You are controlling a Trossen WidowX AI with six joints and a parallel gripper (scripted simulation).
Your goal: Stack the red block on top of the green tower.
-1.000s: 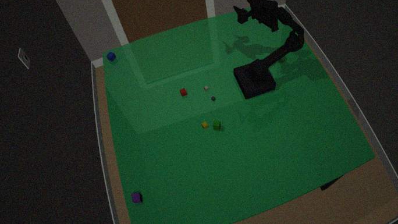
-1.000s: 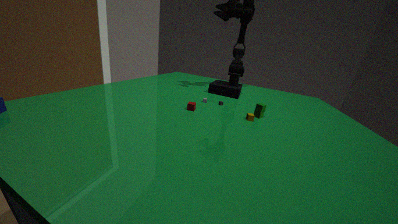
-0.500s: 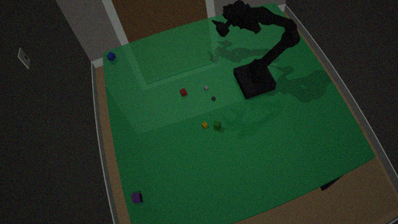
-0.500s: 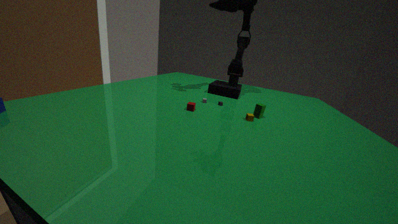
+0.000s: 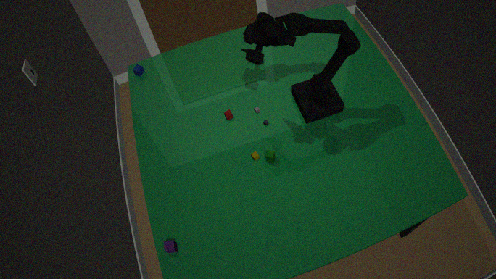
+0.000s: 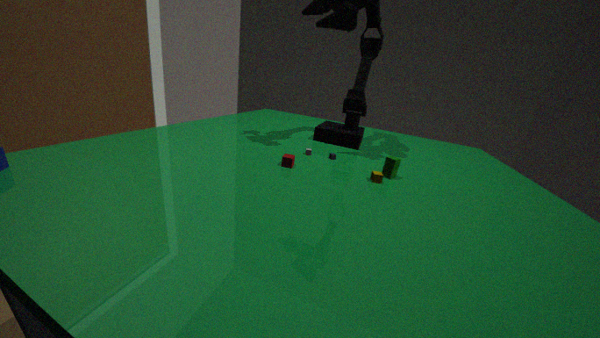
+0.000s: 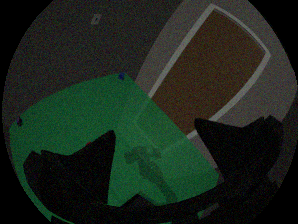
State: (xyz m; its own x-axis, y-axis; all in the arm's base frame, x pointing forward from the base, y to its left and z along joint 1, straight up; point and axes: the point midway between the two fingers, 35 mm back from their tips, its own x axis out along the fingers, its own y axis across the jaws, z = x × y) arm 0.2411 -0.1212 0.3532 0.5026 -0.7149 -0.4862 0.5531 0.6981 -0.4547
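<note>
The red block is 140 mm ahead of my gripper tip, 40 mm to the left of it and 380 mm below it. Also, from my gripper tip: yellow block 90 mm ahead, 270 mm to the left, 380 mm below; white block 10 mm ahead, 60 mm to the left, 380 mm below; dark block 130 mm to the left, 380 mm below.
</note>
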